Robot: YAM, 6 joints.
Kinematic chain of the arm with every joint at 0, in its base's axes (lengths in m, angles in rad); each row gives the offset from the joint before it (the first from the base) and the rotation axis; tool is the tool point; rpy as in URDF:
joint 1: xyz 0 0 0.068 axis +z
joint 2: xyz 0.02 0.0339 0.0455 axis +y
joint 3: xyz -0.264 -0.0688 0 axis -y
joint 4: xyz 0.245 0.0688 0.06 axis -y
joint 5: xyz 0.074 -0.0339 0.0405 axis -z
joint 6: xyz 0.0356 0 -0.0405 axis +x
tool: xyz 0 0 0 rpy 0 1.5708 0
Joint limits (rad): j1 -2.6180..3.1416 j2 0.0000..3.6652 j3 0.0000..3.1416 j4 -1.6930..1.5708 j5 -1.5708..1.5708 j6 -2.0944..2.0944
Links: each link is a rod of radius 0.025 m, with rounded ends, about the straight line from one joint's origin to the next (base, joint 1, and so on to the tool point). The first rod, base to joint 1, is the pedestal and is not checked.
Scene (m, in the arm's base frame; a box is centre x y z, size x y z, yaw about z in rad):
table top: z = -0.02
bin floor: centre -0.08 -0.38 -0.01 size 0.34 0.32 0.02 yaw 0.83
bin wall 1: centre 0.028 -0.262 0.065 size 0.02 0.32 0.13 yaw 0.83
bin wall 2: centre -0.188 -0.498 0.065 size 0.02 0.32 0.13 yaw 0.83
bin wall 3: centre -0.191 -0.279 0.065 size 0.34 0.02 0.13 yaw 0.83
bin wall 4: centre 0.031 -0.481 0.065 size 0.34 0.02 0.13 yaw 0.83
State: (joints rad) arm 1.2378 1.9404 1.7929 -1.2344 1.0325 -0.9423
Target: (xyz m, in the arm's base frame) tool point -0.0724 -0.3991 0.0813
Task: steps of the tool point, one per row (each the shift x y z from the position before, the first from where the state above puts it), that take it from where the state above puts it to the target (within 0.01 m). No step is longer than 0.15 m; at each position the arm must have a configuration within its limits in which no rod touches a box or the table.
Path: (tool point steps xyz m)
1: 0.0963 -0.0571 -0.0068
2: 0.0764 -0.0829 -0.0068
3: 0.0495 -0.1021 -0.0068
4: 0.0182 -0.1126 -0.0069
5: -0.0151 -0.1138 -0.0069
6: -0.0475 -0.1051 -0.0069
7: -0.0760 -0.0875 -0.0069
8: -0.0986 -0.0621 -0.0070
9: -0.1126 -0.0312 -0.0070
10: -0.1174 0.0025 -0.0070
11: -0.0006 -0.0066 -0.0716
12: 0.0006 0.0066 -0.0705

